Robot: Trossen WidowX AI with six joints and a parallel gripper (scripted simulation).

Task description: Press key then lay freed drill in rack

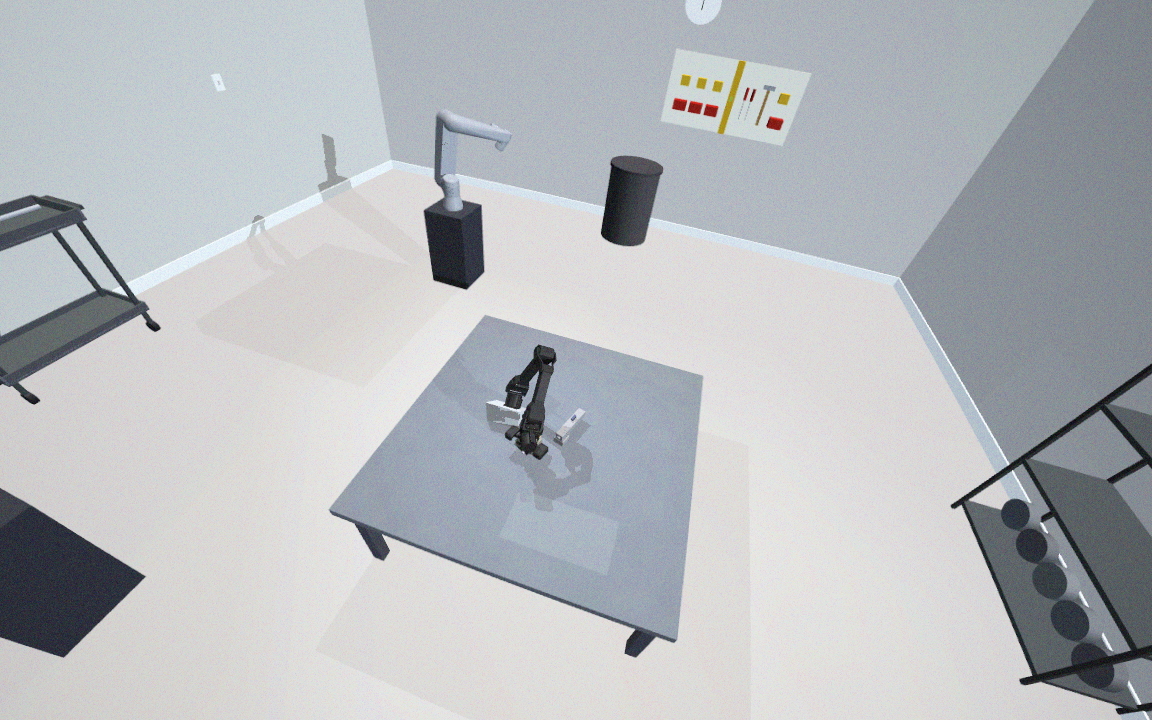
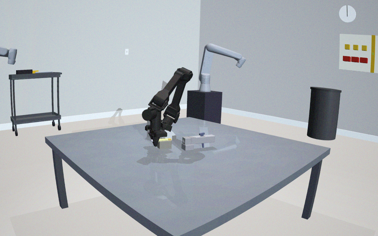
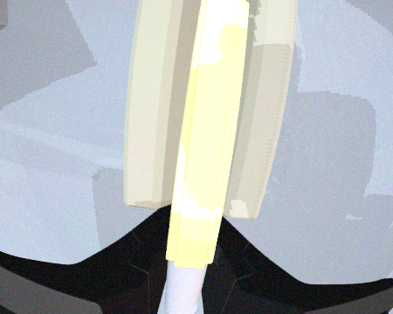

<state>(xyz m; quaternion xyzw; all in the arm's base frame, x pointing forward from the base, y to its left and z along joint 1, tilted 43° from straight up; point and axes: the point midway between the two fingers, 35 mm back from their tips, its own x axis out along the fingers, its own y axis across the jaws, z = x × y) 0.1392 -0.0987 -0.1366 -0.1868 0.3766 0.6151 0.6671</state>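
Now: gripper tip 40 mm to the right of the drill, 30 mm below it and 10 mm short of it. Round my gripper tip: grey housing block (190 mm to the left, 130 mm ahead, 30 mm above); tan rack (50 mm to the left, 10 mm ahead, 10 mm above); dark key (210 mm to the left, 140 mm ahead, 40 mm above).
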